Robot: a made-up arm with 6 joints. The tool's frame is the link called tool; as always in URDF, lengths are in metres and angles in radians. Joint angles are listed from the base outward. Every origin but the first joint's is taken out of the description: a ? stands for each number. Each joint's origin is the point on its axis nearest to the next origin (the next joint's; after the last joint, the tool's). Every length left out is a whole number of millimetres.
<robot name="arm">
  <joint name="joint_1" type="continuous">
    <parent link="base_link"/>
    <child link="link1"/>
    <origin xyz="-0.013 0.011 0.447"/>
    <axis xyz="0 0 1"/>
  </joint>
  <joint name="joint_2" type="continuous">
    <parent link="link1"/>
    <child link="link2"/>
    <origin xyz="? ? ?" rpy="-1.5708 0 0"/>
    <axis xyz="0 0 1"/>
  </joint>
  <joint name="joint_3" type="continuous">
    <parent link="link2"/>
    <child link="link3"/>
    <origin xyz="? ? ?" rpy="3.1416 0 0"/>
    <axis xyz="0 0 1"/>
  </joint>
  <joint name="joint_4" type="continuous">
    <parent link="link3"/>
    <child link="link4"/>
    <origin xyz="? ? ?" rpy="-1.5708 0 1.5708"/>
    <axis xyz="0 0 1"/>
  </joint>
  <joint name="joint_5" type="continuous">
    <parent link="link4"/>
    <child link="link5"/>
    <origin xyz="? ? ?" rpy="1.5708 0 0"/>
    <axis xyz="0 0 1"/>
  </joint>
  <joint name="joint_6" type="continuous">
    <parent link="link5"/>
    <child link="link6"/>
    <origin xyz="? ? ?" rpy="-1.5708 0 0"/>
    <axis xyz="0 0 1"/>
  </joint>
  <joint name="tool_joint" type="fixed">
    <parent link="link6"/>
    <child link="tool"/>
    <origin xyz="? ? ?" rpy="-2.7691 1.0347 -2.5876"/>
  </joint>
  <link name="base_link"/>
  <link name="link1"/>
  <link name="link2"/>
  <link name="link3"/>
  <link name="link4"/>
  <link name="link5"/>
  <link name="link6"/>
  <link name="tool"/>
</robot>
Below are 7 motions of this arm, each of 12 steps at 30 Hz.
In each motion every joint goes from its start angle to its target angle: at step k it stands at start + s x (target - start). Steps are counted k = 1, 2, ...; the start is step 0. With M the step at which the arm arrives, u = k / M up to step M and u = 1 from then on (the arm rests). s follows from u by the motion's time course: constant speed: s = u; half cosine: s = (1 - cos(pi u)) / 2; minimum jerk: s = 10 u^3 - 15 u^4 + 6 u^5.
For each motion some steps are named. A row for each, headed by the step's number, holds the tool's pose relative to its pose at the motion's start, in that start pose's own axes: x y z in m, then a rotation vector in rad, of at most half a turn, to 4 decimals.
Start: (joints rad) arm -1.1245 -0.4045 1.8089 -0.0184 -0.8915 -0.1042
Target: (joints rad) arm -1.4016 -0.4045 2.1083 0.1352 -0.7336 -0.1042
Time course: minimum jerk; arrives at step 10
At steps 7, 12:
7: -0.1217 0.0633 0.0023 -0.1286 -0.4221 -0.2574
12: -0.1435 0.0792 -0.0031 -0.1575 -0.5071 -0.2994

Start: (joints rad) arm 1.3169 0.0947 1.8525 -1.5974 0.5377 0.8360
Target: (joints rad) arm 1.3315 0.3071 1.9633 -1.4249 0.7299 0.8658
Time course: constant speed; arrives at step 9
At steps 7, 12:
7: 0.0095 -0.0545 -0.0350 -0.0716 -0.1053 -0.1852
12: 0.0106 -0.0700 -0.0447 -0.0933 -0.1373 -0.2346

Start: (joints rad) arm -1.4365 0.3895 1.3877 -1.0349 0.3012 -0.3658
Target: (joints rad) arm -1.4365 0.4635 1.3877 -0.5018 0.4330 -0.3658
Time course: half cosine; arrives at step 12
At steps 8, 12:
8: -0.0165 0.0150 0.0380 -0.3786 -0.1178 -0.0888
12: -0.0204 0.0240 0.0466 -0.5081 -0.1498 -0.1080

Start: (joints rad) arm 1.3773 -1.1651 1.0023 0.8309 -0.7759 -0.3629
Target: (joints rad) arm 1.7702 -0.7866 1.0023 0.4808 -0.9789 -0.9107
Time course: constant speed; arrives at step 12
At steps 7, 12:
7: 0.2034 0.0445 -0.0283 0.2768 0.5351 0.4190
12: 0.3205 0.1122 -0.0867 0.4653 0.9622 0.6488

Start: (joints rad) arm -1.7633 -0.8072 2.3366 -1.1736 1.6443 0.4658
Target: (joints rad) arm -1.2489 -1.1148 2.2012 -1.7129 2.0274 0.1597
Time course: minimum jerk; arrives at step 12
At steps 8, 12:
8: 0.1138 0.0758 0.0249 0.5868 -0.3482 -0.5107
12: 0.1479 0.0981 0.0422 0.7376 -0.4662 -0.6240

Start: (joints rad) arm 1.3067 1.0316 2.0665 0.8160 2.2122 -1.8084
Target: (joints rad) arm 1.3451 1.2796 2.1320 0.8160 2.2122 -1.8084
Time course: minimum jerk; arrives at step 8
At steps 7, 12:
7: -0.0001 0.0406 -0.0933 0.1544 -0.0924 -0.0357
12: 0.0000 0.0414 -0.0948 0.1570 -0.0939 -0.0362

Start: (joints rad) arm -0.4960 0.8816 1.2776 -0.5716 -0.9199 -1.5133
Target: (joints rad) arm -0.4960 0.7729 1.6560 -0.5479 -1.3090 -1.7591
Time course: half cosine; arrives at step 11
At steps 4, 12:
4: -0.0200 0.0312 -0.0303 -0.0091 0.0346 0.0125
12: -0.0776 0.0861 -0.1167 -0.0295 0.0862 0.0300

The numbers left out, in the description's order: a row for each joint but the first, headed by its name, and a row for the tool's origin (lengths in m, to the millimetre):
joint_2: 0.024 0.071 0
joint_3: -0.007 -0.272 0
joint_4: 0.257 -0.006 0
joint_5: -0.002 -0.165 0
joint_6: 0.025 -0.007 0
tool: 0.026 0.015 0

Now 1 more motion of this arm.
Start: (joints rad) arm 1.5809 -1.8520 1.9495 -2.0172 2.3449 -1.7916
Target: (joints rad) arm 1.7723 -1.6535 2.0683 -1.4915 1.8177 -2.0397
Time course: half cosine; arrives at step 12
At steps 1, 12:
1: 0.0028 -0.0022 0.0025 0.0117 0.0100 -0.0004
12: 0.1991 -0.1018 0.0978 0.5435 0.6277 -0.1637

